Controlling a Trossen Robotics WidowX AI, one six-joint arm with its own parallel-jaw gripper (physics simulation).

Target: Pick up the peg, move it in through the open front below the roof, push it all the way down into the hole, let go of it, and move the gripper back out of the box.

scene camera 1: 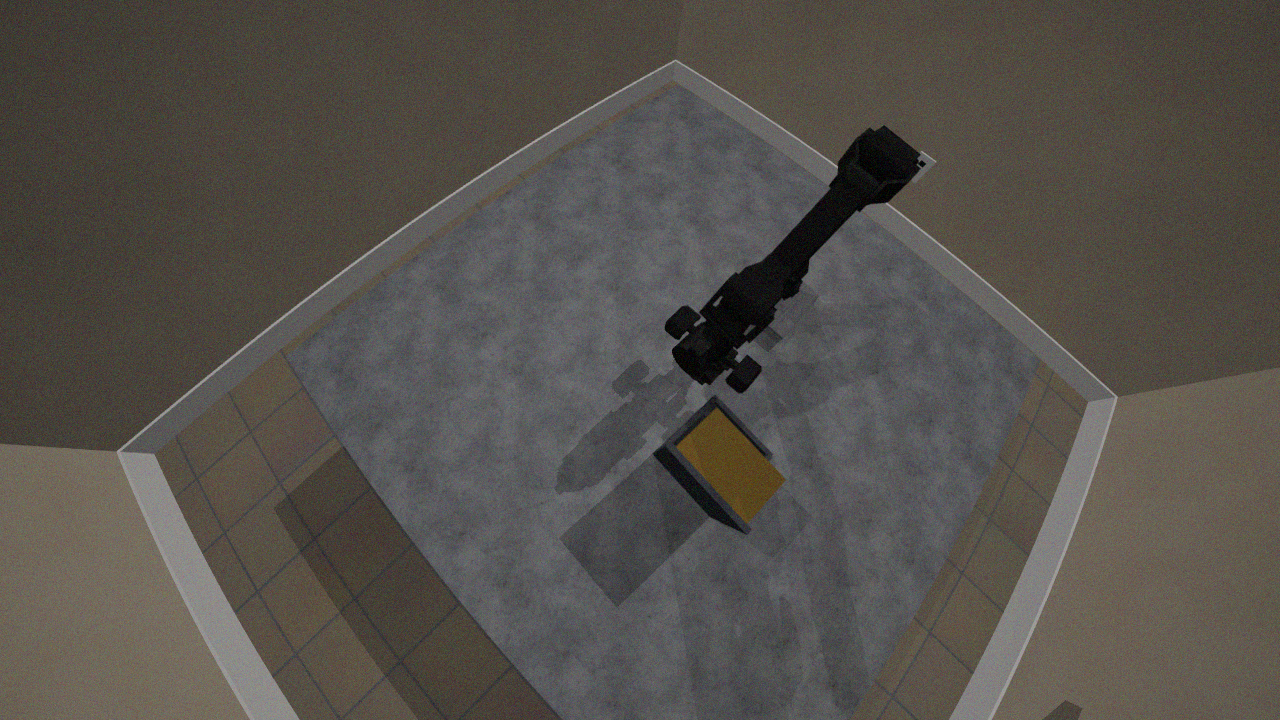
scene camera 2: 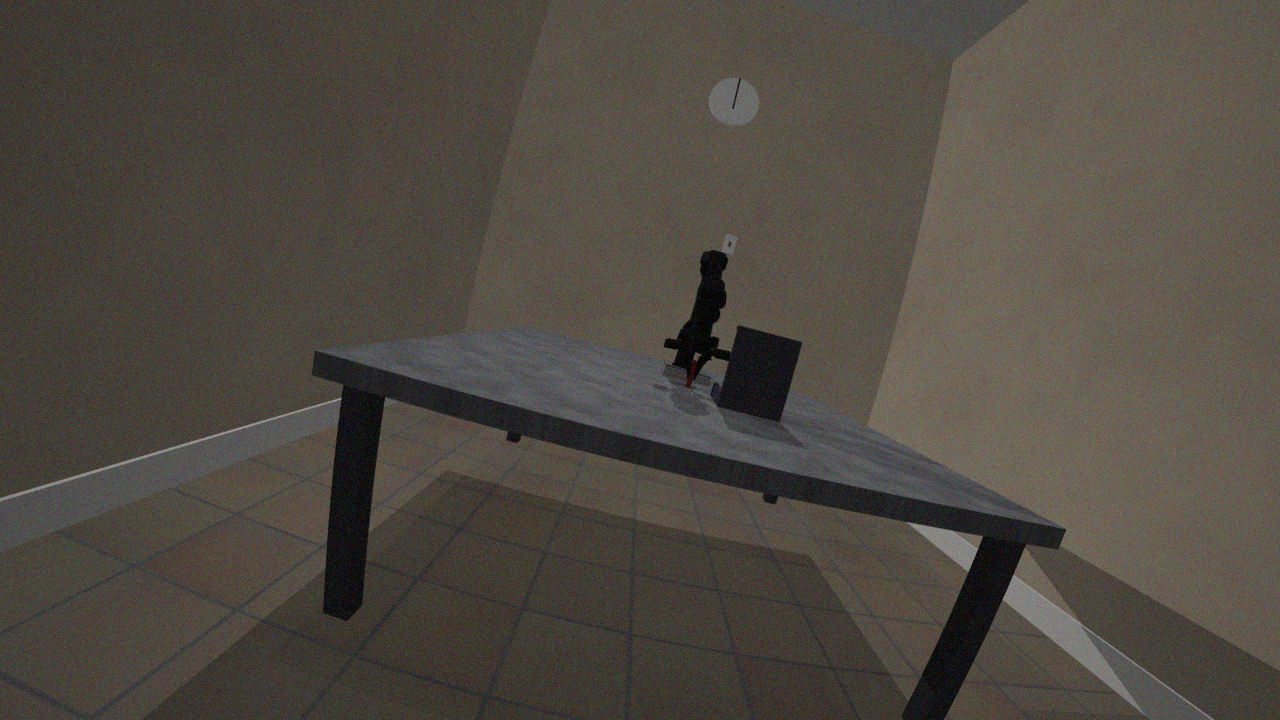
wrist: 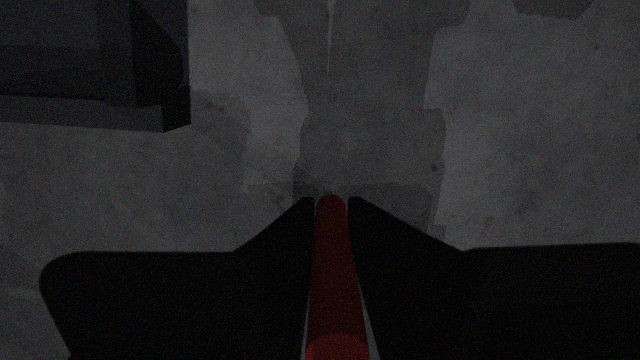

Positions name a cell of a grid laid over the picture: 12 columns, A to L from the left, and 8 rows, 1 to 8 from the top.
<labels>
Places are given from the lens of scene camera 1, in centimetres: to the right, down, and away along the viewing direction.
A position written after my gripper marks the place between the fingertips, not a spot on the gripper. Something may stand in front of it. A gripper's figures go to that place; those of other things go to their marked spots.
my gripper (scene camera 1: G5): 13, 1, 70
dark box (scene camera 1: G6): 4, 14, 51
</labels>
